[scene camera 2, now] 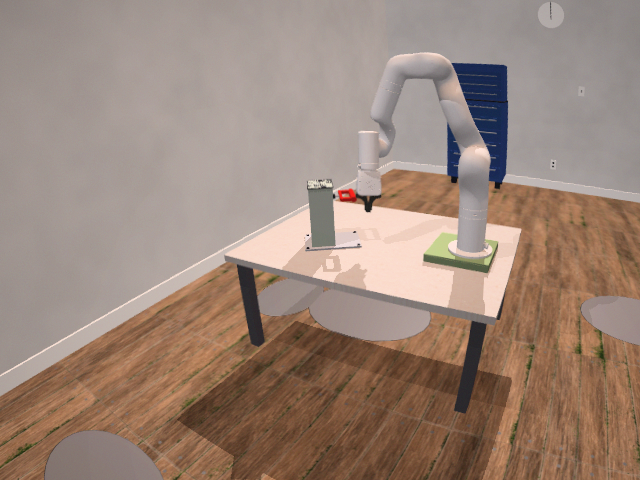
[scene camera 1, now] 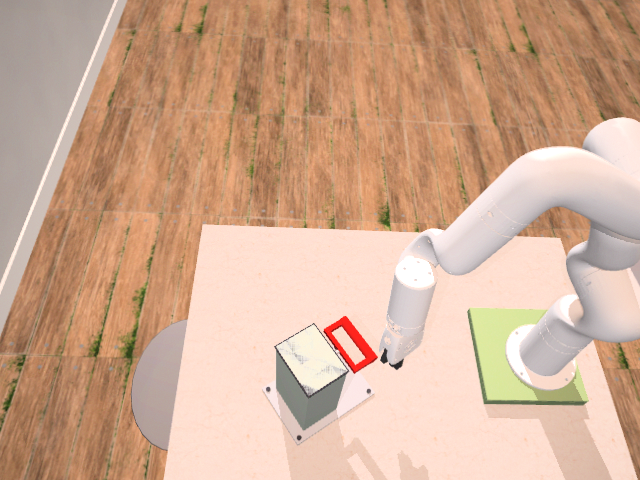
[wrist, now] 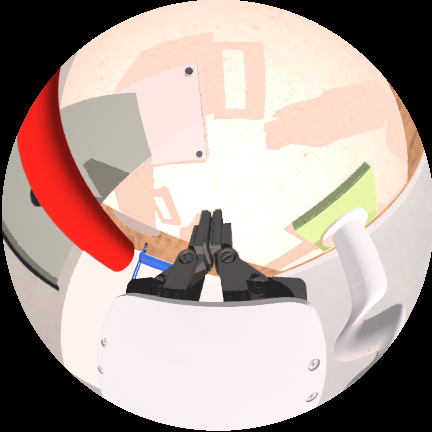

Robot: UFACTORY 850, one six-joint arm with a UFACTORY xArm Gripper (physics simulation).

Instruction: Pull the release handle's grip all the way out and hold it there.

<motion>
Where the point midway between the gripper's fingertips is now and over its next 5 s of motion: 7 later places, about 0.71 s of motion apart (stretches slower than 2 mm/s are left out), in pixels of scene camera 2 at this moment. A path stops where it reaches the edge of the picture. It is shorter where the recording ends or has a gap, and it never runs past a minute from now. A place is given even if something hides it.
My gripper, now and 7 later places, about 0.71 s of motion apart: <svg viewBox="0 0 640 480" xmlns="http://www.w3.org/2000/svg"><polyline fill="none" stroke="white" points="368,212 368,205 369,203 369,201 370,202 360,190 357,197 355,195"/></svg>
</motion>
